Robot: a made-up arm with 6 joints.
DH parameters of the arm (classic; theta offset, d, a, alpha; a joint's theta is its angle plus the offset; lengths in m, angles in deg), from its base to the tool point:
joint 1: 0 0.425 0 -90
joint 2: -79.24 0 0.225 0
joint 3: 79.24 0 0.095 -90
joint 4: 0 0.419 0 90
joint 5: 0 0 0.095 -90
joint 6: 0 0.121 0 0
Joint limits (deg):
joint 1: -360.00..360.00
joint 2: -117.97..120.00
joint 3: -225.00..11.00
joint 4: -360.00..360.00
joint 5: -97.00..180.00
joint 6: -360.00..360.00
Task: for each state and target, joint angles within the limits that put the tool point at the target. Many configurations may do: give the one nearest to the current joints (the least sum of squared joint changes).
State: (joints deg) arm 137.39 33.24 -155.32 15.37 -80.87 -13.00
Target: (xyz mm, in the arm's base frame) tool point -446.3 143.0 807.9
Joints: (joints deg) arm 164.60 47.70 -148.10 9.46 -92.02 -13.00
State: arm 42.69 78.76 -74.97 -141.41 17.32 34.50
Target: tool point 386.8 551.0 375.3
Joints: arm 51.26 32.67 -95.75 -139.80 12.44 34.50
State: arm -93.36 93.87 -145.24 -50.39 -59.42 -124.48
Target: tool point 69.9 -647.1 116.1
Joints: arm -93.69 102.08 -141.09 -47.32 -42.04 -124.48
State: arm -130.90 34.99 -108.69 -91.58 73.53 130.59
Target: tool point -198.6 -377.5 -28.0
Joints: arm -107.65 61.51 -73.79 -86.14 67.30 130.59
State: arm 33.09 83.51 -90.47 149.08 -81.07 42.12
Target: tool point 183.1 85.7 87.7
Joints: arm 39.97 81.44 -79.58 155.47 -87.46 42.12
